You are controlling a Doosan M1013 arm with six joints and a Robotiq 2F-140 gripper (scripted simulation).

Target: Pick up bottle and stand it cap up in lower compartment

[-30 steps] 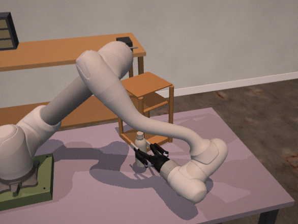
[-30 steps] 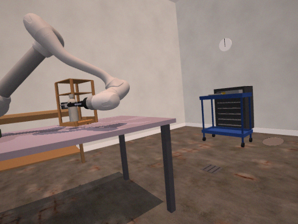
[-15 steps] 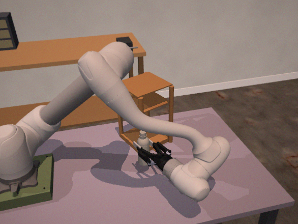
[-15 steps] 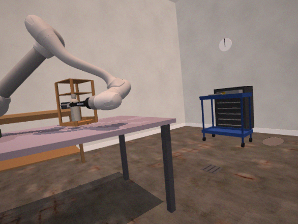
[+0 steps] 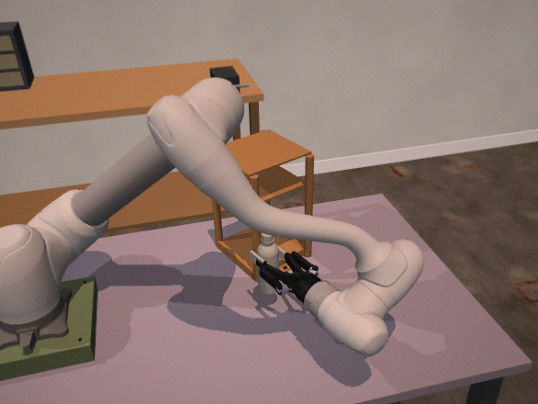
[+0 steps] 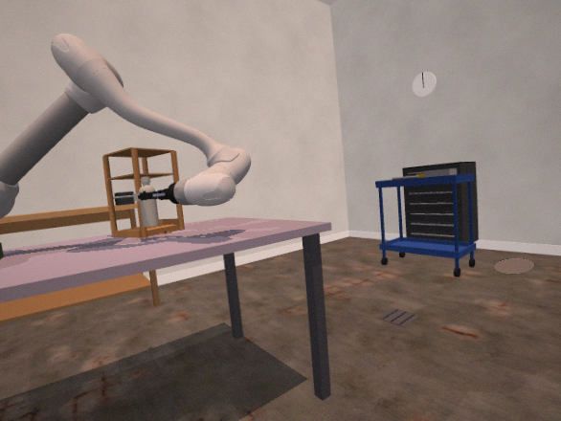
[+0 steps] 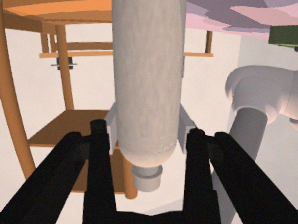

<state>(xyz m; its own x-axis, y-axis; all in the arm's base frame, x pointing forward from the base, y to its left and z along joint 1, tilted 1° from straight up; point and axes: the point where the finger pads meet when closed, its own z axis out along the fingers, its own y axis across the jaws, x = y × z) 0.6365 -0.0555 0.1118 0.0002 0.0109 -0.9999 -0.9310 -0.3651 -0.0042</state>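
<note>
Right now my hand is 24 cm to the right of the wooden shelving unit, 5 cm short of it and 2 cm below it. Round my hand: bottle (1 cm above).
</note>
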